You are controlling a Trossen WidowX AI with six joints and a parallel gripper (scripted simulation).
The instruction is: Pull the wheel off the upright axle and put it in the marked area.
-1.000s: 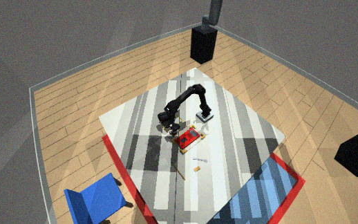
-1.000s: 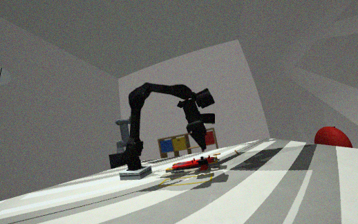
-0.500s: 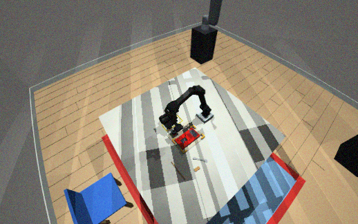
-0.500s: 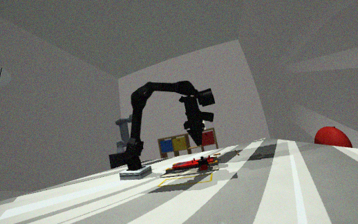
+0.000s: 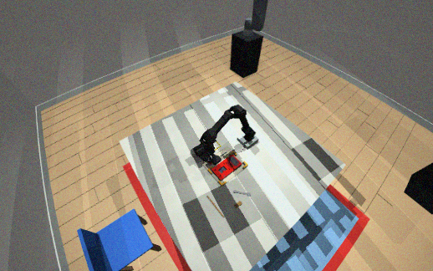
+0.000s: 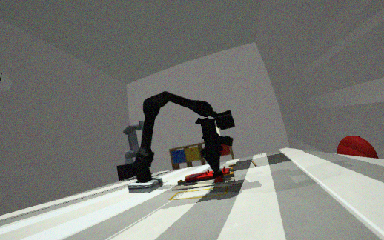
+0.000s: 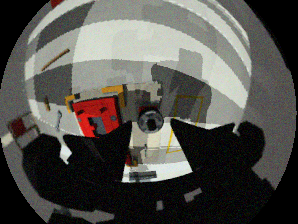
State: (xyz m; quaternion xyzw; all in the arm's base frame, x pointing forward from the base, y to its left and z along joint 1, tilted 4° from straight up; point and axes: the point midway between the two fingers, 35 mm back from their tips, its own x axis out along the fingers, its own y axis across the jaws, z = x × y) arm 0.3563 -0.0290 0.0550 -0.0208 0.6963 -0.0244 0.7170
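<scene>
The dark wheel lies 1 cm below my gripper tip. Round my gripper tip: tan block: 5 cm ahead, 36 cm to the left, 4 cm below.
</scene>
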